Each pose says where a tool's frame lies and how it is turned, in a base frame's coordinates. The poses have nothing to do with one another.
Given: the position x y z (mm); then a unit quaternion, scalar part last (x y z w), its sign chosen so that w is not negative.
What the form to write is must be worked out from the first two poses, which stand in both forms.
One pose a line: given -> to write
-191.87 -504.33 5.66 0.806 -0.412 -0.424 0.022 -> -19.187 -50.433 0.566 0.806 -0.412 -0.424 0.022
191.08 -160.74 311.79 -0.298 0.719 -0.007 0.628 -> 19.108 -16.074 31.179 -0.298 0.719 -0.007 0.628
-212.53 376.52 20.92 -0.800 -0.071 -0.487 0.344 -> -21.253 37.652 2.092 -0.800 -0.071 -0.487 0.344
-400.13 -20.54 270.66 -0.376 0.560 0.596 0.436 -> -40.013 -2.054 27.066 -0.376 0.560 0.596 0.436
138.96 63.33 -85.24 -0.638 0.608 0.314 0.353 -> 13.896 6.333 -8.524 -0.638 0.608 0.314 0.353
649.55 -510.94 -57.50 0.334 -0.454 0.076 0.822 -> 64.955 -51.094 -5.750 0.334 -0.454 0.076 0.822
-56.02 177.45 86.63 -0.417 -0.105 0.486 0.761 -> -5.602 17.745 8.663 -0.417 -0.105 0.486 0.761
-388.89 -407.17 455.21 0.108 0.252 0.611 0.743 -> -38.889 -40.717 45.521 0.108 0.252 0.611 0.743
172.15 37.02 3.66 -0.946 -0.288 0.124 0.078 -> 17.215 3.702 0.366 -0.946 -0.288 0.124 0.078
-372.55 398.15 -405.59 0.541 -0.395 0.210 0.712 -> -37.255 39.815 -40.559 0.541 -0.395 0.210 0.712
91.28 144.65 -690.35 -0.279 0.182 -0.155 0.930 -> 9.128 14.465 -69.035 -0.279 0.182 -0.155 0.930
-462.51 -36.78 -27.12 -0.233 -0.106 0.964 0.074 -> -46.251 -3.678 -2.712 -0.233 -0.106 0.964 0.074
